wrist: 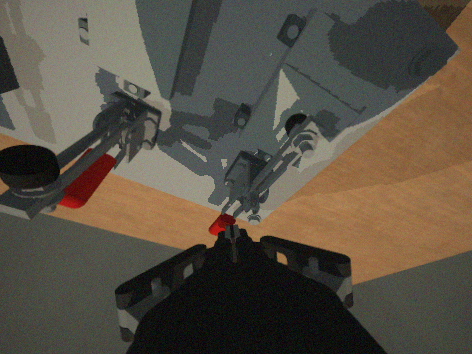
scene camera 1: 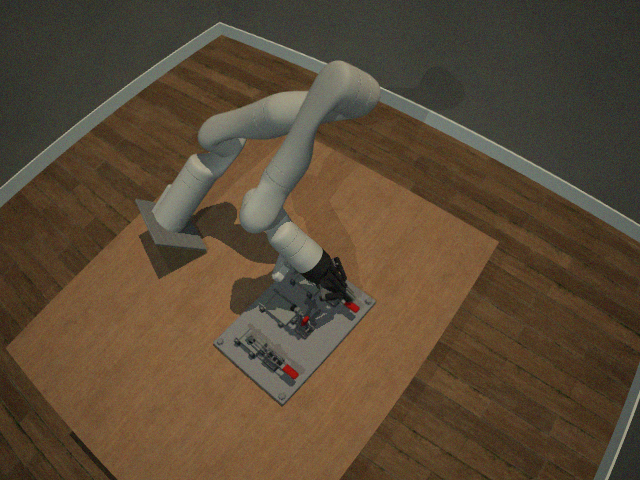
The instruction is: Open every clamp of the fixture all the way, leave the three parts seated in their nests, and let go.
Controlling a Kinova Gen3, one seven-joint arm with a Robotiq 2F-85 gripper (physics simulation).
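Places are measured from the arm's base along level axes (x ahead, y left, z up), in millimetres.
Where they show: gripper, between the fingertips: (wrist: 232,234) (scene camera 1: 352,299); arm's base, origin of its link: (scene camera 1: 168,220).
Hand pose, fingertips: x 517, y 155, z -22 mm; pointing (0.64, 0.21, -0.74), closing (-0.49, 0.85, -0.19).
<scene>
Each offset is from my fingertips to the top centre of the thing. "spot": to the spot under its first point. Level surfaces: height alone.
The fixture plate (scene camera 1: 316,355) (wrist: 117,47) carries three clamps with red handles. My gripper (scene camera 1: 348,297) (wrist: 232,234) is shut and empty, its tips close beside the far clamp's red handle @(dz -4, dx +6, dy -11 mm) (scene camera 1: 352,306) (wrist: 220,226); contact is unclear. The far clamp @(dz +11, dx -52, dy -12 mm) (wrist: 244,172) has its arm low, with the black tip @(spot: dz -17, dx -121, dy -18 mm) (wrist: 296,123) near the plate. The middle clamp's arm is raised, its black tip (wrist: 28,165) high; its red handle @(dz +38, dx -39, dy -122 mm) (scene camera 1: 305,320) (wrist: 90,181) shows below. The near clamp @(spot: dz +2, dx -45, dy -238 mm) (scene camera 1: 271,357) has its arm low and its red handle @(dz +1, dx +9, dy -231 mm) (scene camera 1: 290,371) pointing outward. The seating of the parts is unclear.
The plate lies on a wooden table top @(dz -61 mm) (scene camera 1: 180,330) (wrist: 400,150). Bolts (scene camera 1: 281,396) (wrist: 254,219) stand at its corners. The raised middle clamp is an obstacle left of the gripper in the wrist view. The robot's base (scene camera 1: 173,240) is at the table's far left side.
</scene>
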